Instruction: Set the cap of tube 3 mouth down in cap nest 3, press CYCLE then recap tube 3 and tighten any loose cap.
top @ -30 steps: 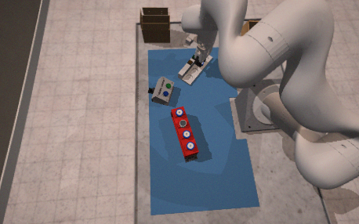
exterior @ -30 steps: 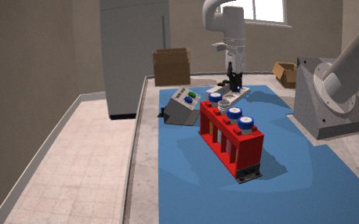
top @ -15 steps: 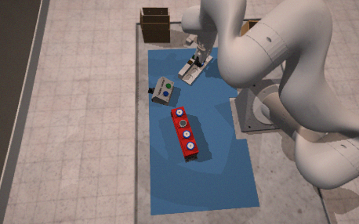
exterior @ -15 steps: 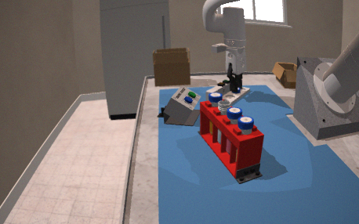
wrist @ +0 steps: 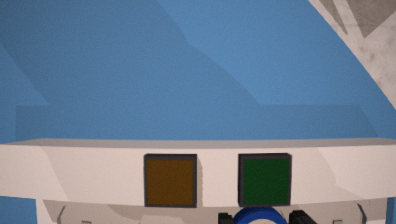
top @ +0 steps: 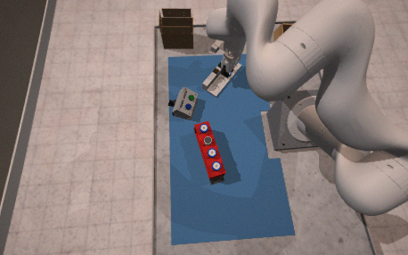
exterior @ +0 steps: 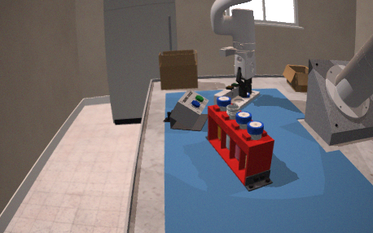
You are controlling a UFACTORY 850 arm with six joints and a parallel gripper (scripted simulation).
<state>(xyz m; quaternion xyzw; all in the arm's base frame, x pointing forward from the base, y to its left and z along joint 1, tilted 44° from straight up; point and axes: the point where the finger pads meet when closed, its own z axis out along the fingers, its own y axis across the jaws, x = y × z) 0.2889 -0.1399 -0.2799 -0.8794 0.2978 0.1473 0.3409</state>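
Right now my hand is 2 cm above the blue cap. From my hand the other things lie so: green key: 18 cm ahead, 16 cm to the left, 3 cm above; then blue key: 20 cm to the left, 19 cm ahead, 3 cm above; then grey key housing: 20 cm ahead, 18 cm to the left, 2 cm above.
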